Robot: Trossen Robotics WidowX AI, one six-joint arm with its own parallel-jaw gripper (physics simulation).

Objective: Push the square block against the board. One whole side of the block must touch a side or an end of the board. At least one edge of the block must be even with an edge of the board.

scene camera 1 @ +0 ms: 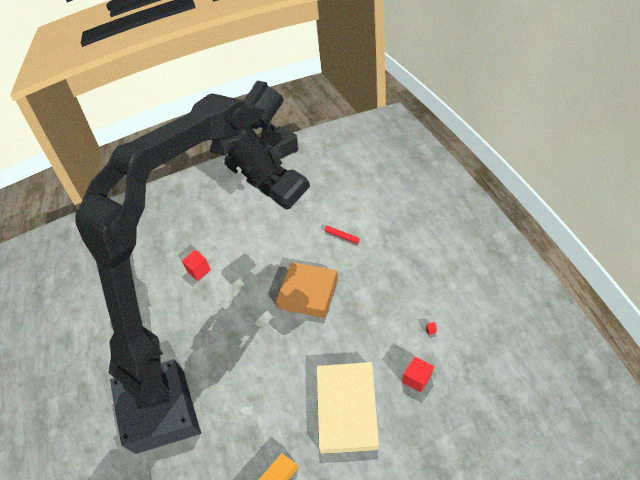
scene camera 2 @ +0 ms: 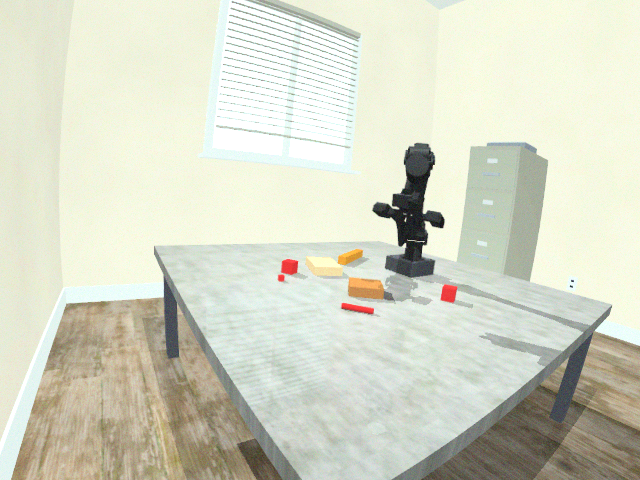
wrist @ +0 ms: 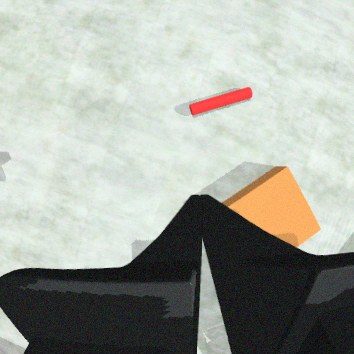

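Where they show: gripper, fingertip midpoint: (scene camera 2: pixel 399 246) (wrist: pixel 198 202); arm's base, link origin: (scene camera 1: pixel 151 390) (scene camera 2: pixel 412 259).
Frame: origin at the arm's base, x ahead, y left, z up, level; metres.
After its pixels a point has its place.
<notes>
The square block, orange and flat (scene camera 1: pixel 311 286) @(x 0.350, y 0.134, z -0.027 m) (scene camera 2: pixel 365 288) @(x 0.373, y 0.177, z -0.029 m) (wrist: pixel 280 205) @(x 0.363, y 0.140, z -0.027 m), lies on the table, partly in the arm's shadow. The board, cream and oblong (scene camera 1: pixel 346 405) @(x 0.327, y -0.126, z -0.026 m) (scene camera 2: pixel 324 266) @(x 0.362, y -0.063, z -0.027 m), lies apart from it, nearer the front in scene camera 1; a stretch of table separates them. The block is turned relative to the board. My gripper (scene camera 2: pixel 401 243) @(x 0.347, y 0.262, z 0.108 m) (wrist: pixel 198 202) @(x 0.347, y 0.262, z 0.108 m) is shut and empty, held above the table. It covers part of the block in the wrist view. Its fingertips are hard to make out in scene camera 1. The board does not show in the wrist view.
A red rod (scene camera 1: pixel 341 235) @(x 0.455, y 0.250, z -0.045 m) (scene camera 2: pixel 357 308) @(x 0.462, y 0.261, z -0.047 m) (wrist: pixel 221 101) @(x 0.454, y 0.255, z -0.043 m) lies beyond the block. One red cube (scene camera 1: pixel 196 265) @(x 0.135, y 0.269, z -0.017 m) (scene camera 2: pixel 448 293) @(x 0.149, y 0.297, z -0.031 m) is left of the block in scene camera 1. Another red cube (scene camera 1: pixel 417 373) @(x 0.461, y -0.121, z -0.016 m) (scene camera 2: pixel 289 266) @(x 0.477, y -0.096, z -0.030 m) and a tiny one (scene camera 1: pixel 431 328) @(x 0.531, y -0.037, z -0.040 m) (scene camera 2: pixel 280 277) @(x 0.539, y -0.027, z -0.044 m) are right of the board. An orange bar (scene camera 1: pixel 280 467) @(x 0.187, y -0.196, z -0.025 m) (scene camera 2: pixel 350 256) @(x 0.150, y -0.204, z -0.030 m) lies near the board.
</notes>
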